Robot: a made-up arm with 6 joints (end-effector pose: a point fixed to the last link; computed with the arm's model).
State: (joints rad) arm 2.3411 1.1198 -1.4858 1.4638 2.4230 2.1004
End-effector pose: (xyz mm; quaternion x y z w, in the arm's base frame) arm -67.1 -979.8 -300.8 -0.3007 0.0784 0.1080 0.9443
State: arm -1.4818 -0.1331 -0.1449 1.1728 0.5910 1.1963
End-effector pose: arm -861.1 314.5 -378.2 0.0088 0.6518 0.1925 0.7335
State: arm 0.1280 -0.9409 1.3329 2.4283 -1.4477 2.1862
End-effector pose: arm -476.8 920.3 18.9 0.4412 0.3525 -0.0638 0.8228
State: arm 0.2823 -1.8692 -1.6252 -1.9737 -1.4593 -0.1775
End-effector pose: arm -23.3 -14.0 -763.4 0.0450 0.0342 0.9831 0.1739
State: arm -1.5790 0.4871 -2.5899 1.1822 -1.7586 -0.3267
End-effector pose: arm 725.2 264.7 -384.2 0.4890 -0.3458 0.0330 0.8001
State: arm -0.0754 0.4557 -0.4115 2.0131 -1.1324 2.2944
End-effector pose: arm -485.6 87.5 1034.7 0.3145 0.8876 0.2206 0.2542
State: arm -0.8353 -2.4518 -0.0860 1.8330 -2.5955 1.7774
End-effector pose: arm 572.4 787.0 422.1 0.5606 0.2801 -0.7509 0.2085
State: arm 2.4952 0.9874 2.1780 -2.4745 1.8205 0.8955
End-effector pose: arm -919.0 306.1 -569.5 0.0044 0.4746 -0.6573 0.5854
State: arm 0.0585 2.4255 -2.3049 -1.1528 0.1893 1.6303
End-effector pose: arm 174.8 -783.8 -180.5 0.1753 -0.4988 -0.7291 0.4346
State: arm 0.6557 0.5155 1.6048 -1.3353 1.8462 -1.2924
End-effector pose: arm -121.8 -144.3 808.7 0.0098 -0.9583 -0.2718 0.0881
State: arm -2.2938 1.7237 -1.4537 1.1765 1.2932 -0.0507
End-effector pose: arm -498.9 781.3 -424.8 0.1150 -0.6161 0.7528 0.2010
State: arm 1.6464 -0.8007 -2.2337 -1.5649 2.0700 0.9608
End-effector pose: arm -235.9 347.9 758.5 0.5149 -0.6975 0.4953 0.0562
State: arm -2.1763 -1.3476 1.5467 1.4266 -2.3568 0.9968
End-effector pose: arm -68.2 -966.8 174.1 -0.1902 -0.8913 -0.3993 0.1001
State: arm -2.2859 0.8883 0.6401 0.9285 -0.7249 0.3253
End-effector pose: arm -525.4 -133.7 748.1 -0.9095 0.2655 -0.0052 0.3199
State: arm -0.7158 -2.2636 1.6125 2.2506 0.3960 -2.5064
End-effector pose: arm 728.1 52.9 -654.2 -0.2147 -0.0215 0.8353 0.5056
